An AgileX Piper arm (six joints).
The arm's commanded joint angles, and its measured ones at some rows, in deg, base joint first. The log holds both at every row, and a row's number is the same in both.
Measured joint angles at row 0:
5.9 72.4 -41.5 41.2 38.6 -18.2
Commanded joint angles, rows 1 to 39:
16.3 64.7 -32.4 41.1 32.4 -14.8
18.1 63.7 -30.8 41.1 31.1 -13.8
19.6 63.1 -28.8 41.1 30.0 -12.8
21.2 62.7 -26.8 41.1 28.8 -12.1
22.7 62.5 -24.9 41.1 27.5 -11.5
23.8 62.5 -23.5 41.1 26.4 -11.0
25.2 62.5 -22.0 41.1 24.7 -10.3
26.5 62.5 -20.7 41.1 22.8 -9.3
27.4 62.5 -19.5 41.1 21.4 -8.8
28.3 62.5 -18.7 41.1 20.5 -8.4
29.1 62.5 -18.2 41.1 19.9 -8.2
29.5 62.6 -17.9 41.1 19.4 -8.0
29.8 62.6 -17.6 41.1 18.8 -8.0
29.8 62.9 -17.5 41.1 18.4 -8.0
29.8 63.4 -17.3 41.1 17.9 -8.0
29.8 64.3 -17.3 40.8 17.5 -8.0
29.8 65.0 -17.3 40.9 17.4 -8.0
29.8 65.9 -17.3 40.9 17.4 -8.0
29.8 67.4 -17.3 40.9 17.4 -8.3
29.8 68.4 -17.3 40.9 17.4 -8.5
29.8 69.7 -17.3 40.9 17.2 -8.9
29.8 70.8 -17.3 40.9 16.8 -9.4
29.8 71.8 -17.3 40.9 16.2 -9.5
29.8 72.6 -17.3 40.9 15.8 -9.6
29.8 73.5 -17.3 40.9 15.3 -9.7
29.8 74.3 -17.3 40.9 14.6 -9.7
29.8 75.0 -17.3 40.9 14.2 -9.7
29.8 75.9 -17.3 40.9 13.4 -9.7
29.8 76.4 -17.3 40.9 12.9 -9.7
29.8 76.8 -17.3 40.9 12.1 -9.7
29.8 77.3 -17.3 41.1 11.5 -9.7
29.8 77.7 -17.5 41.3 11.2 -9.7
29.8 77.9 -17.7 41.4 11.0 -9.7
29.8 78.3 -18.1 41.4 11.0 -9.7
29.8 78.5 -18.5 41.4 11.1 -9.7
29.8 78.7 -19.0 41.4 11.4 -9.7
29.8 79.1 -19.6 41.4 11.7 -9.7
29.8 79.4 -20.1 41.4 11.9 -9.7
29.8 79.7 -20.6 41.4 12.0 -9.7
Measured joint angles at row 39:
29.7 78.6 -18.8 41.1 11.7 -9.2
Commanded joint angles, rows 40 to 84:
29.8 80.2 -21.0 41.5 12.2 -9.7
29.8 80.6 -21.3 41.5 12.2 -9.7
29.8 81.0 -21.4 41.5 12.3 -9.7
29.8 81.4 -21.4 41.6 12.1 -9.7
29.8 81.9 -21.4 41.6 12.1 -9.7
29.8 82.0 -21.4 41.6 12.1 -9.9
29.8 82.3 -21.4 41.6 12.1 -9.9
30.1 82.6 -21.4 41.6 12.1 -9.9
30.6 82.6 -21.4 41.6 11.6 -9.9
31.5 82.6 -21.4 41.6 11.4 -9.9
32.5 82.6 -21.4 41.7 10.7 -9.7
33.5 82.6 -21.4 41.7 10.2 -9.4
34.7 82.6 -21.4 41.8 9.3 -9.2
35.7 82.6 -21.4 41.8 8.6 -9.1
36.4 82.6 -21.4 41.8 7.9 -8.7
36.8 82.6 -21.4 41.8 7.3 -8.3
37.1 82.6 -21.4 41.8 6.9 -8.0
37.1 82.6 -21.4 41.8 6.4 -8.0
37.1 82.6 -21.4 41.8 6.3 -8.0
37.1 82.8 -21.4 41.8 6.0 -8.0
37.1 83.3 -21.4 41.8 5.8 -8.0
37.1 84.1 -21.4 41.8 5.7 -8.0
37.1 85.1 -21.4 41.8 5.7 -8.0
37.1 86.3 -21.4 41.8 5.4 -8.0
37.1 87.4 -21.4 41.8 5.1 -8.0
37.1 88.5 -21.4 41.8 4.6 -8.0
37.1 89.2 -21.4 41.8 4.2 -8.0
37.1 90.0 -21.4 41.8 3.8 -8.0
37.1 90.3 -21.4 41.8 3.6 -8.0
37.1 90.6 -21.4 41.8 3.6 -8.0
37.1 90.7 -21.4 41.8 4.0 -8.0
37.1 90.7 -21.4 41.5 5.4 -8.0
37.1 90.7 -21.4 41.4 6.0 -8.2
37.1 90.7 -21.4 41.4 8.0 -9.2
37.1 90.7 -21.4 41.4 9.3 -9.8
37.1 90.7 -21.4 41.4 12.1 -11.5
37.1 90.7 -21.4 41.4 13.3 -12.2
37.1 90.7 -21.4 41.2 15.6 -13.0
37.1 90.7 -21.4 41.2 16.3 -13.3
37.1 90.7 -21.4 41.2 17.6 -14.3
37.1 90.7 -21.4 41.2 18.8 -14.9
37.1 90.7 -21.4 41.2 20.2 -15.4
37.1 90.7 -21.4 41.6 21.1 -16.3
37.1 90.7 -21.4 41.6 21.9 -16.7
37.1 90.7 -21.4 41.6 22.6 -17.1
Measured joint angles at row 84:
37.1 89.2 -22.9 42.5 13.7 -15.1
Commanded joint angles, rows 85 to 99:
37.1 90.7 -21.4 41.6 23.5 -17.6
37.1 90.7 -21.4 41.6 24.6 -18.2
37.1 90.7 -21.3 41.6 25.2 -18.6
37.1 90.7 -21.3 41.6 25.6 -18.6
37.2 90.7 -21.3 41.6 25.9 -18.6
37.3 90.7 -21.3 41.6 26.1 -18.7
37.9 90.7 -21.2 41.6 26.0 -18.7
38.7 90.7 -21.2 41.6 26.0 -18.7
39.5 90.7 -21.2 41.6 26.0 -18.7
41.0 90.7 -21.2 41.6 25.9 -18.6
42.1 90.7 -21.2 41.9 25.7 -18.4
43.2 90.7 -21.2 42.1 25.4 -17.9
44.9 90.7 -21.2 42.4 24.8 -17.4
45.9 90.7 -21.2 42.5 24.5 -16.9
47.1 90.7 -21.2 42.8 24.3 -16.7
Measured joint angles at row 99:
42.6 89.2 -22.9 43.6 20.9 -17.8
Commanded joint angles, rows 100 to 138:
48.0 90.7 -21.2 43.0 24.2 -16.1
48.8 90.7 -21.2 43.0 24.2 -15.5
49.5 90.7 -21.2 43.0 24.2 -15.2
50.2 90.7 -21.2 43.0 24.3 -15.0
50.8 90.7 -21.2 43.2 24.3 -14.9
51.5 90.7 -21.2 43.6 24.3 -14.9
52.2 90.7 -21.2 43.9 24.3 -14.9
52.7 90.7 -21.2 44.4 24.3 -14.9
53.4 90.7 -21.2 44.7 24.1 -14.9
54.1 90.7 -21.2 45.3 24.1 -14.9
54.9 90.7 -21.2 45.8 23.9 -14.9
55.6 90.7 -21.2 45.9 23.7 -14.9
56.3 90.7 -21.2 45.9 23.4 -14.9
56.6 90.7 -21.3 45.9 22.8 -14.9
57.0 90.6 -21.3 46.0 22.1 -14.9
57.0 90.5 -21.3 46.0 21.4 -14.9
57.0 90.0 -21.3 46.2 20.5 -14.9
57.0 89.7 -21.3 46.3 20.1 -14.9
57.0 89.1 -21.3 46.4 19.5 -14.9
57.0 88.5 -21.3 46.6 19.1 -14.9
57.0 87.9 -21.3 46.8 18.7 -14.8
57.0 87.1 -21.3 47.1 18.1 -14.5
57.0 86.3 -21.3 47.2 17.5 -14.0
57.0 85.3 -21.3 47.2 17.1 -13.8
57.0 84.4 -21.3 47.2 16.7 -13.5
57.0 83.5 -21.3 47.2 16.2 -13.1
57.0 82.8 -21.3 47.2 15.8 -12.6
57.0 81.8 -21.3 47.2 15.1 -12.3
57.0 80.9 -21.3 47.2 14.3 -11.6
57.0 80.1 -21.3 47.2 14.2 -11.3
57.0 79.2 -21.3 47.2 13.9 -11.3
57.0 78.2 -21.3 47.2 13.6 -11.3
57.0 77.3 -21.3 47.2 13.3 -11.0
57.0 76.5 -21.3 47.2 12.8 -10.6
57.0 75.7 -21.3 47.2 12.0 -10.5
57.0 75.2 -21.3 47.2 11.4 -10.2
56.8 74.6 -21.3 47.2 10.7 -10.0
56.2 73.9 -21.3 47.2 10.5 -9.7
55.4 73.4 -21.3 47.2 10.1 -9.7
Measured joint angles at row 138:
57.0 75.7 -21.6 47.5 12.1 -10.3
